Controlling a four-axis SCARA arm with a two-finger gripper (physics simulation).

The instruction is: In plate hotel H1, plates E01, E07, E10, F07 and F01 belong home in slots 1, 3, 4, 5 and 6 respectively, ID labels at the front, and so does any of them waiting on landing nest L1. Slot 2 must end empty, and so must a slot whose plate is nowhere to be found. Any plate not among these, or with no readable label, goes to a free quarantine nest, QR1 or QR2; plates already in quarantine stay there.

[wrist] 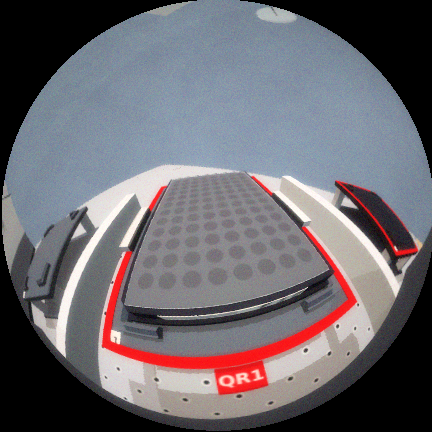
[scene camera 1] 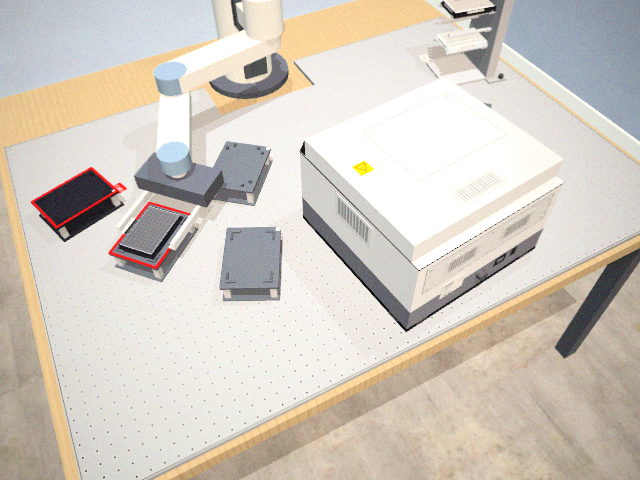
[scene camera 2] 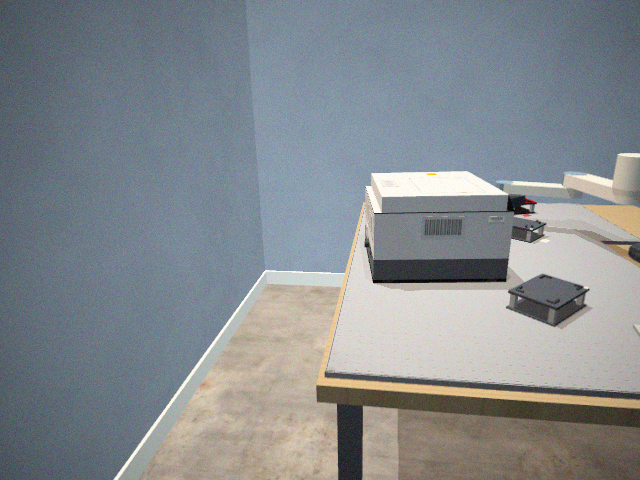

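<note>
A dark grey plate with round wells lies flat on red-edged nest QR1. A pale strip shows on its near side; no ID is readable. My gripper is open, one finger along each long side, with a gap to the plate on both sides. Red-edged black nest QR2 bears no plate. Landing nest L1 is empty. Hotel H1 is partly cut off; a black-edged plate shows high in it, its labels unreadable.
A large white instrument stands right of the nests. Another grey nest stands by the gripper body. A further grey nest stands beyond the instrument from the first camera. The arm base is at the back.
</note>
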